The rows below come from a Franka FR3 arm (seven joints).
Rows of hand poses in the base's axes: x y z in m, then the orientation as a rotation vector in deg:
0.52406, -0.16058, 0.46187, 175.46, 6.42, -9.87
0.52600, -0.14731, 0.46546, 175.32, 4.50, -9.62
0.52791, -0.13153, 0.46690, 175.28, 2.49, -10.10
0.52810, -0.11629, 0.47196, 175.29, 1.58, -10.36
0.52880, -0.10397, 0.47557, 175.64, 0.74, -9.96
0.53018, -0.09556, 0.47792, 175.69, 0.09, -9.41
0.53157, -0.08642, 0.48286, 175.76, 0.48, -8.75
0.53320, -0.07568, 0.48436, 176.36, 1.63, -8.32
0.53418, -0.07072, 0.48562, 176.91, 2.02, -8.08
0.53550, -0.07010, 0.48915, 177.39, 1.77, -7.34
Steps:
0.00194, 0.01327, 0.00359, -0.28, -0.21, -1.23
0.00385, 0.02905, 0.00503, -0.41, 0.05, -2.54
0.00404, 0.04429, 0.01009, -0.44, 0.20, -3.14
0.00474, 0.05661, 0.01370, -0.14, -0.08, -3.70
0.00612, 0.06502, 0.01605, -0.13, -0.45, -4.11
0.00751, 0.07416, 0.02099, -0.06, -0.87, -3.84
0.00914, 0.08490, 0.02249, 0.57, -1.12, -3.12
0.01012, 0.08986, 0.02375, 1.14, -1.27, -2.90
0.01144, 0.09048, 0.02728, 1.59, -1.75, -3.07

